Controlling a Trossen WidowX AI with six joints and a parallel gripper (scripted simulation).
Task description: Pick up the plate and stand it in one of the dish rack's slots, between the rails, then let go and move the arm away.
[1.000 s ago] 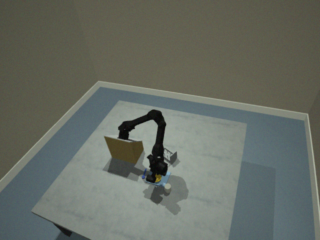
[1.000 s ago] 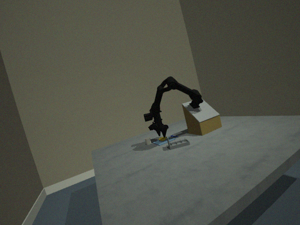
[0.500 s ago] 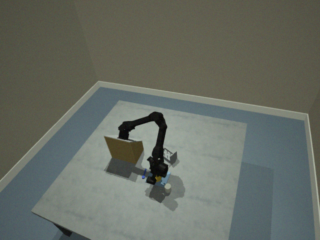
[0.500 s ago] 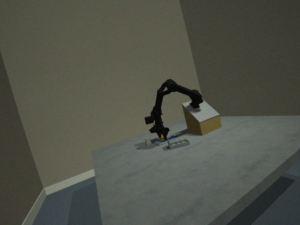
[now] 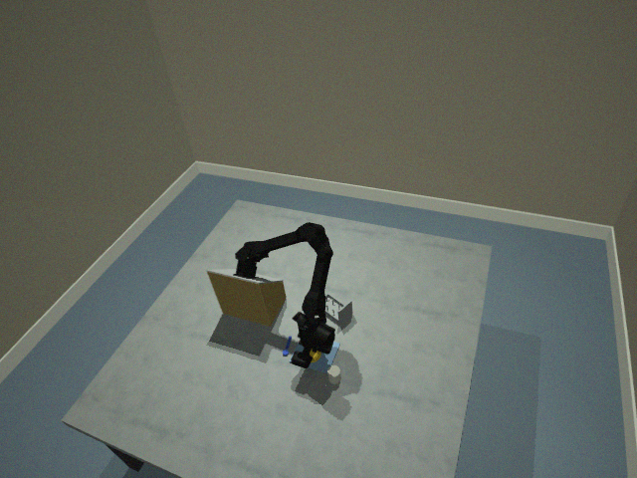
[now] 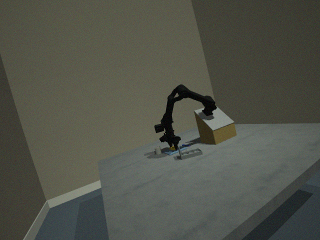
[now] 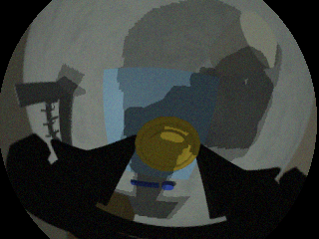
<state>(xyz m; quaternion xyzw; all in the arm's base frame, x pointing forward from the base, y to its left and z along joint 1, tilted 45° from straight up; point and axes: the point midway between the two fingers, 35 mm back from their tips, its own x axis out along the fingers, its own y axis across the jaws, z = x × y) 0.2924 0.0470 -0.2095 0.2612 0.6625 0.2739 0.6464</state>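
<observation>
Right now the light blue mat is 2 cm to the left of my gripper tip. Round my gripper tip: white cup: 11 cm ahead, 5 cm to the right, 2 cm above; yellow plate: 1 cm above; blue utensil: 10 cm behind.
</observation>
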